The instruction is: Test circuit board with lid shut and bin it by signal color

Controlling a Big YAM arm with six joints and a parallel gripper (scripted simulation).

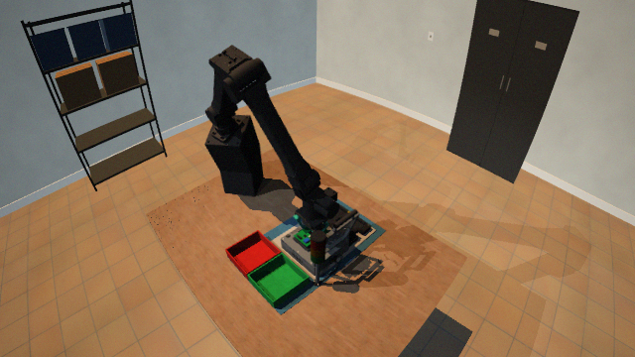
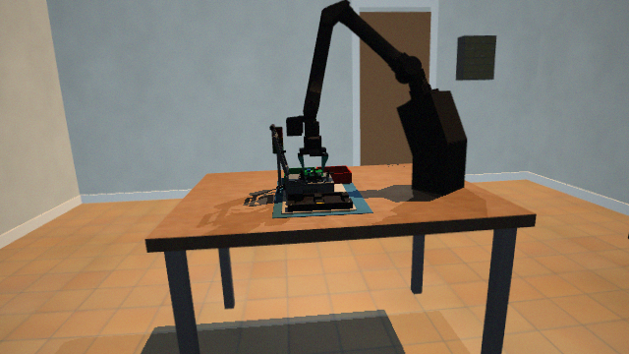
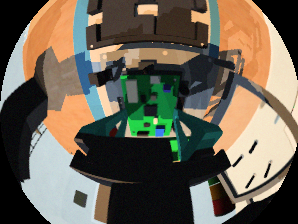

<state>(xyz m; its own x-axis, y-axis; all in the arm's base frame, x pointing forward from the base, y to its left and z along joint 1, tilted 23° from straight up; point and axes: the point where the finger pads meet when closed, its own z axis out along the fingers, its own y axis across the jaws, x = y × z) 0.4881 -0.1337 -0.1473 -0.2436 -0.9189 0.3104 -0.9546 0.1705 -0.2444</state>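
Right now my hand is right at the green circuit board. Also, from my hand: green bin 210 mm to the right, 70 mm below; tester lid 120 mm ahead, 30 mm to the right, 100 mm above; red bin 150 mm behind, 170 mm to the right, 70 mm below.
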